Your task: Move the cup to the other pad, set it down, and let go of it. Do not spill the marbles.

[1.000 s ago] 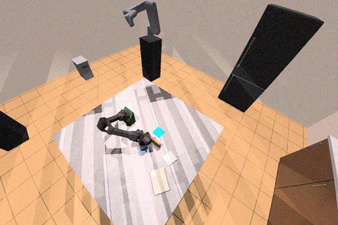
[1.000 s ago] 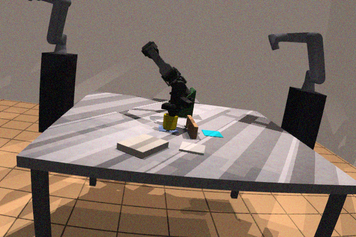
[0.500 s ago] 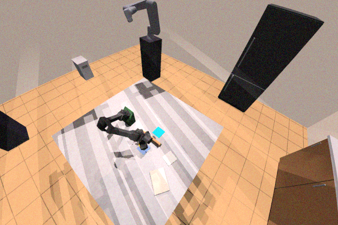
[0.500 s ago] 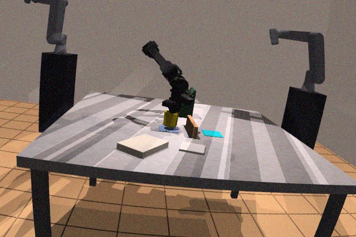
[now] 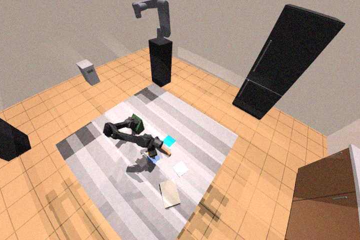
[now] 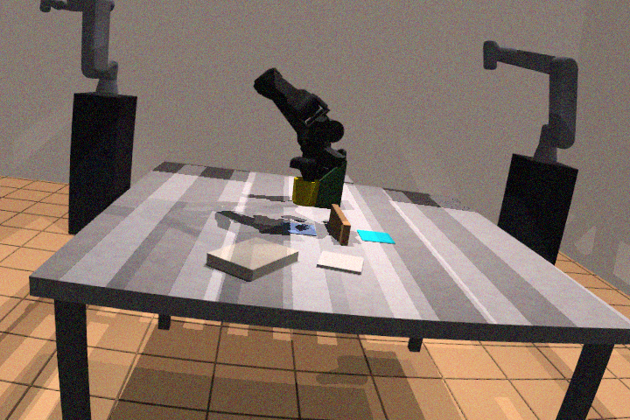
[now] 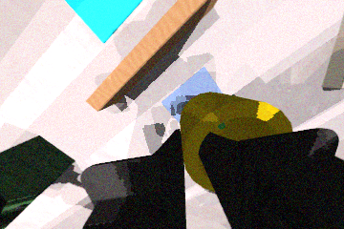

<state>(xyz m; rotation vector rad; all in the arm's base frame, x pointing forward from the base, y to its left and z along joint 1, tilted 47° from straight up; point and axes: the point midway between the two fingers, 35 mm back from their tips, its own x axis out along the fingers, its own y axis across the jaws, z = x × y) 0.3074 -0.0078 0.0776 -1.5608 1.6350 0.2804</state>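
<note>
My gripper tip is now 20 cm to the right of the cyan pad and 11 cm above it. The rest, counted from my gripper tip: wooden bar (9 cm to the left, 8 cm below, 2 cm ahead); small white tile (27 cm ahead, 10 cm below, 9 cm to the left); yellow cup (2 cm ahead, 1 cm to the right).
</note>
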